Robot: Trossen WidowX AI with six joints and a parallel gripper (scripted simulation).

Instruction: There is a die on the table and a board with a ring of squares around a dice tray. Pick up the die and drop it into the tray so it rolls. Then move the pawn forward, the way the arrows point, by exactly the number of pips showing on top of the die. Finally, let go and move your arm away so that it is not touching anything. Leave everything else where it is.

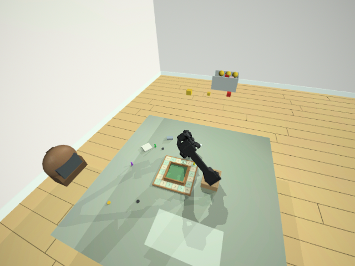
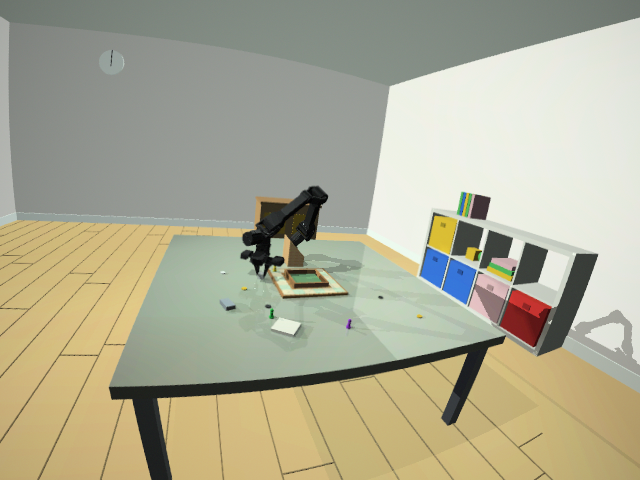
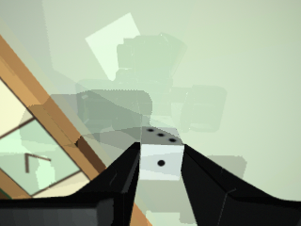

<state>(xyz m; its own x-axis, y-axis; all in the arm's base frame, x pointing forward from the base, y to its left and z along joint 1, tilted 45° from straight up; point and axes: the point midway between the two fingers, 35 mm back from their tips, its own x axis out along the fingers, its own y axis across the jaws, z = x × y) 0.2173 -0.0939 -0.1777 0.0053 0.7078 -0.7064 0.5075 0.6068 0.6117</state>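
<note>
Right now my gripper tip is 70 mm to the right of the yellow pawn, 50 mm past it and 20 mm below it. Also, from my gripper tip: white die right at my gripper tip; white disc 160 mm to the right, 60 mm behind, 10 mm below; green tray 190 mm to the left, 50 mm ahead.
</note>
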